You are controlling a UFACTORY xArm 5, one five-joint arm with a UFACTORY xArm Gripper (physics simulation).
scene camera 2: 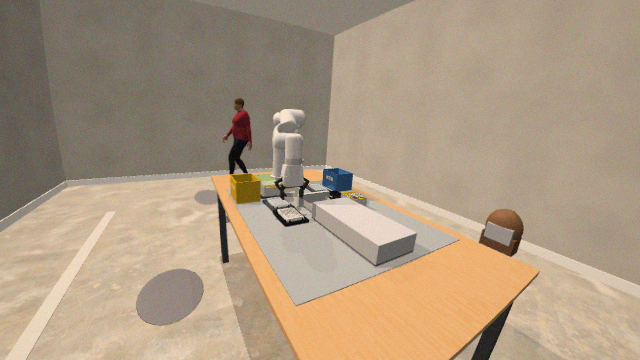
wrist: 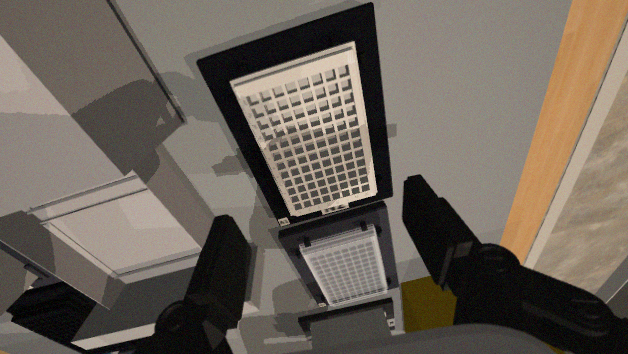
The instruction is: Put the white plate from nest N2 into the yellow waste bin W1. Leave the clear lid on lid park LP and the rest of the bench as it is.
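Places are measured from the arm's base along level axes (x left, y ahead, z down), in millimetres.
Pixels of known places: gripper, fingertip midpoint: (scene camera 2: 291,198) (wrist: 320,215); arm's base at its link origin: (scene camera 2: 279,176).
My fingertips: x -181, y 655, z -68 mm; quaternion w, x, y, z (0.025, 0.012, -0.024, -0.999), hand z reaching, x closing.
For each thing: its top centre in the pictures, then the offset to it from my fingertips. "*": a spot on its surface instead. Level surfaces: height alone.
- white plate at its top centre: (wrist: 317,150) (scene camera 2: 290,212) dx -6, dy +0, dz +72 mm
- black nest N2 at a spot on its surface: (wrist: 382,125) * dx -62, dy -1, dz +86 mm
- clear lid at its top centre: (wrist: 349,276) (scene camera 2: 278,200) dx -3, dy -176, dz +72 mm
- dark lid park LP at its top centre: (wrist: 349,273) (scene camera 2: 278,201) dx -3, dy -176, dz +76 mm
- yellow waste bin W1 at its top centre: (scene camera 2: 244,177) dx -141, dy -357, dz -22 mm
- grey mat at its surface level: dz +98 mm
- blue bin at its top centre: (scene camera 2: 337,171) dx +505, dy -361, dz -22 mm
- yellow-topped rack at its top centre: (scene camera 2: 354,194) dx +373, dy -1, dz +21 mm
The white plate (scene camera 2: 291,215) (wrist: 310,150), a grid of square wells, sits in the black nest N2 (wrist: 382,125). The clear lid (scene camera 2: 277,202) (wrist: 345,267) lies on the dark lid park LP (wrist: 393,260) beside that nest; the label LP is not readable. The yellow waste bin W1 (scene camera 2: 245,190) stands at the left table edge in the scene view, and part of it (wrist: 427,306) shows behind the right finger in the wrist view. My gripper (scene camera 2: 292,196) (wrist: 320,215) is open and empty, pointing down above the bench near the lid park and nest.
A long pale box (scene camera 2: 365,227) stands on the grey mat (scene camera 2: 310,280) beside the nest. A blue bin (scene camera 2: 337,179) and a yellow-topped rack (scene camera 2: 356,196) stand on the far right side. A person in red (scene camera 2: 241,125) is beyond the table.
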